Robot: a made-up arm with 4 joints. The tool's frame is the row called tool. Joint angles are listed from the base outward.
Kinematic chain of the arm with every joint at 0, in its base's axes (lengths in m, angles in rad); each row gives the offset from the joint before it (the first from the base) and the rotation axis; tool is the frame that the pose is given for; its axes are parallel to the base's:
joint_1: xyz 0 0 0.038 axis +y
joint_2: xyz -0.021 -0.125 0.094 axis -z
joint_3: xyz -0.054 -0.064 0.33 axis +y
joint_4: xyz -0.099 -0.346 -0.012 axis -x
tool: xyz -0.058 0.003 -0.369
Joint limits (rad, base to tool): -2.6..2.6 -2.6..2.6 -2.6..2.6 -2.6..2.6
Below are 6 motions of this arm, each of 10 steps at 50 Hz.
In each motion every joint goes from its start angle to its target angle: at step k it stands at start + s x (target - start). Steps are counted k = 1, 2, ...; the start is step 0. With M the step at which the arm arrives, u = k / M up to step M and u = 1 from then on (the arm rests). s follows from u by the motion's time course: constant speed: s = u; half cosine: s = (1 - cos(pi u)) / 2; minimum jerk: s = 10 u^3 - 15 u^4 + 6 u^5.
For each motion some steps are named. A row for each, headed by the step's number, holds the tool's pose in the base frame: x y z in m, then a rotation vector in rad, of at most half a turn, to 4 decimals.
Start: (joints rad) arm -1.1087 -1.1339 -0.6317 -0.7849
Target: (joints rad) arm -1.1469 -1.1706 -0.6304 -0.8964
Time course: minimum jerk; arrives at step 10
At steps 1, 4, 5, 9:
1: -0.0550 -0.2060 0.1807 0.2149 -0.9367 1.7252
4: -0.0675 -0.2060 0.1748 0.2231 -0.9068 1.7539
5: -0.0748 -0.2063 0.1714 0.2277 -0.8887 1.7705
9: -0.0945 -0.2079 0.1623 0.2394 -0.8387 1.8141

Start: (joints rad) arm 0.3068 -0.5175 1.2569 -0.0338
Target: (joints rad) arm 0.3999 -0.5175 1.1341 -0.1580
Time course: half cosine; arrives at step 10
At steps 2, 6, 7, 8, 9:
2: -0.0804 -0.6940 0.5387 -0.2214 1.5327 0.4768
6: -0.0748 -0.6712 0.5209 -0.1353 1.5317 0.4372
7: -0.0733 -0.6653 0.5165 -0.1137 1.5314 0.4272
8: -0.0720 -0.6605 0.5130 -0.0964 1.5312 0.4192
9: -0.0711 -0.6574 0.5108 -0.0854 1.5311 0.4140

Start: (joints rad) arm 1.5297 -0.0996 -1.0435 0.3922
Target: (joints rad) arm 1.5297 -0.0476 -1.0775 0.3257
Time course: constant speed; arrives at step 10
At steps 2, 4, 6, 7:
2: 0.1190 -0.6508 -0.1607 -0.2851 0.4673 0.1151
4: 0.1197 -0.6482 -0.1585 -0.2823 0.4620 0.1076
6: 0.1204 -0.6457 -0.1563 -0.2794 0.4566 0.1003
7: 0.1207 -0.6444 -0.1552 -0.2780 0.4538 0.0967

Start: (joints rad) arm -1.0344 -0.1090 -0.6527 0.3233
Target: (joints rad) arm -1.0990 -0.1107 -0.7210 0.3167
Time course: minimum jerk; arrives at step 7
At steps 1, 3, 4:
1: 0.0049 -0.6416 0.1258 -0.2651 -1.6927 -0.1529
3: 0.0056 -0.6398 0.1351 -0.2590 -1.7383 -0.1568
4: 0.0058 -0.6383 0.1423 -0.2542 -1.7732 -0.1597

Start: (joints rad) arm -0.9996 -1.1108 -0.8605 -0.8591
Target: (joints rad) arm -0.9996 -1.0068 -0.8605 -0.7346
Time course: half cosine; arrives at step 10
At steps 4, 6, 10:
4: -0.0467 -0.1536 0.2127 0.4165 -1.0452 1.8060
6: -0.0349 -0.1565 0.2187 0.3990 -1.1036 1.7547
10: -0.0219 -0.1611 0.2257 0.3790 -1.1666 1.6955

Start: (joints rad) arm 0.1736 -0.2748 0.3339 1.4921
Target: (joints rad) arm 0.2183 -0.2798 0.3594 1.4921
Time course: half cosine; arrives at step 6
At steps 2, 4, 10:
2: 0.0627 -0.9322 0.4687 -1.4665 0.2135 0.6142
4: 0.0748 -0.9322 0.4688 -1.4600 0.2392 0.6424
10: 0.0809 -0.9322 0.4687 -1.4567 0.2521 0.6565

